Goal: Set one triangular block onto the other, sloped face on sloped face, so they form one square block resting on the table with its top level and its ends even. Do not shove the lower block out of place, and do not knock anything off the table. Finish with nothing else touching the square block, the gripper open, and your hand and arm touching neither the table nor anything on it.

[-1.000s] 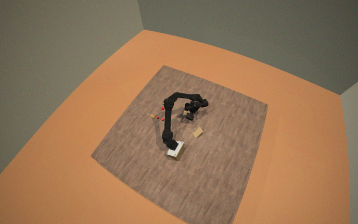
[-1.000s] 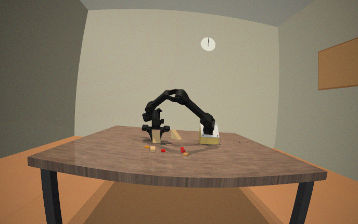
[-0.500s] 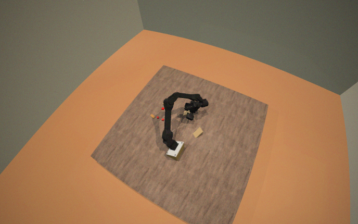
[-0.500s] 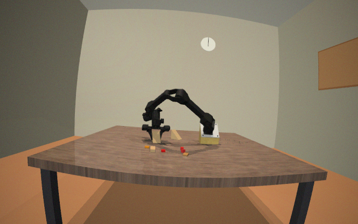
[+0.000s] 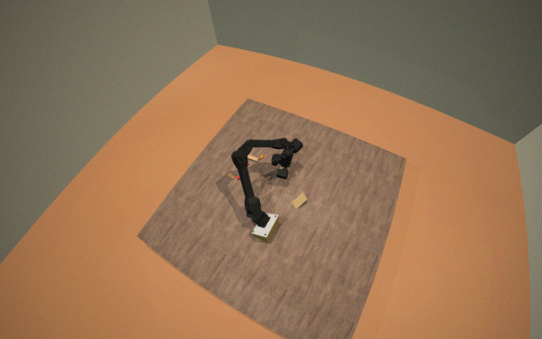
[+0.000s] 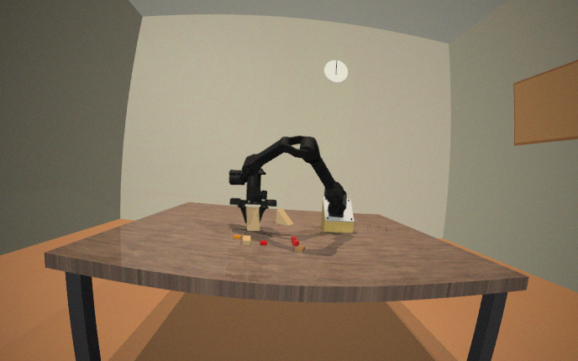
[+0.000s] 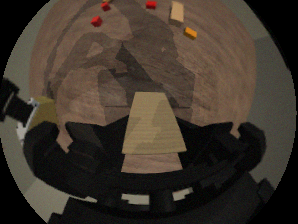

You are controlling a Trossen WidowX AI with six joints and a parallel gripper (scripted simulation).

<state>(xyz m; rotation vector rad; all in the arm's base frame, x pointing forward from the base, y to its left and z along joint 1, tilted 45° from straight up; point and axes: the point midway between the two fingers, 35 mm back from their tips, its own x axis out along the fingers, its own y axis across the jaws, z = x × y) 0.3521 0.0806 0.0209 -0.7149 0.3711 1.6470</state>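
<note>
Right now the triangular block is 10 mm to the right of my gripper tip and 10 mm above it. From my gripper tip the other things lie so: orange piece 180 mm to the left, 30 mm ahead, 20 mm below.
</note>
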